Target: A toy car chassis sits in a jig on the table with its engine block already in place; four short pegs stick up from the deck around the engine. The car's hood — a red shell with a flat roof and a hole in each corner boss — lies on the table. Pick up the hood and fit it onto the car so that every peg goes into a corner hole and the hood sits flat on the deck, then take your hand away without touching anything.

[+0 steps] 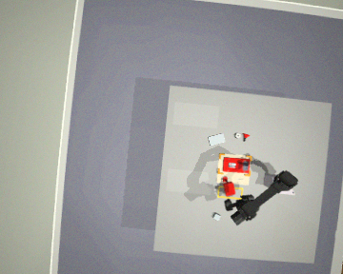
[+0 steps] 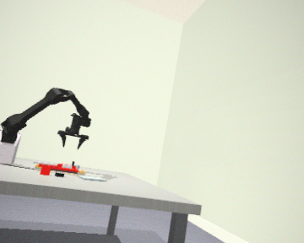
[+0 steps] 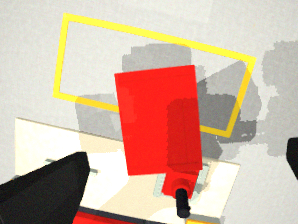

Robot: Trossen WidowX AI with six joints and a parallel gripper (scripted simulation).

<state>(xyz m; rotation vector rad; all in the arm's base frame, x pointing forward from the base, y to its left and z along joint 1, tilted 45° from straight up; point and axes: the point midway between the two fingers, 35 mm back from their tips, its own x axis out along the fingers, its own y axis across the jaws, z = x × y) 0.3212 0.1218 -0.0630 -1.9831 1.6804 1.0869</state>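
The red hood lies 10 mm behind my gripper tip, 20 mm to the right of it and 110 mm below it. The rest, counted from my gripper tip: small pale cube (60 mm ahead, 200 mm to the left, 120 mm below); then pale plate (140 mm ahead, 390 mm to the right, 130 mm below); then thin bar (140 mm behind, 190 mm to the left, 130 mm below).
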